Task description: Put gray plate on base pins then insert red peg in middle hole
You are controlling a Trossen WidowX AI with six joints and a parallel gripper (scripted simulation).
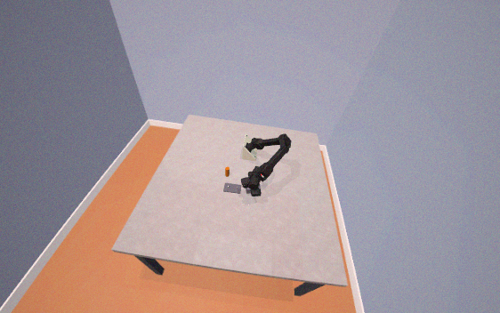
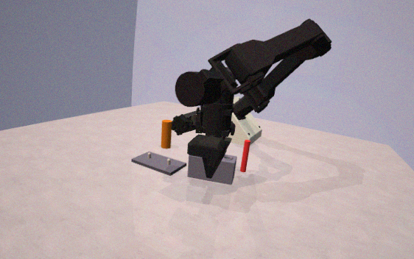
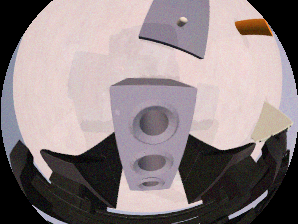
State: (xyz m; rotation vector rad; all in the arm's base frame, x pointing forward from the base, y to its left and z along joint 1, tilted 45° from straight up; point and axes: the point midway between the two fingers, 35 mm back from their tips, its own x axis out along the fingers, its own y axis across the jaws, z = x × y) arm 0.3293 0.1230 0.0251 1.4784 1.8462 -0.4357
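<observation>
My gripper tip is now 14 cm to the left of the dark base, 1 cm short of it and 1 cm above it. From my gripper tip the other things lie so: gray plate 3 cm above; orange cylinder 21 cm to the right, 9 cm behind, 2 cm above; red peg 10 cm behind, 3 cm to the left, 2 cm above.
</observation>
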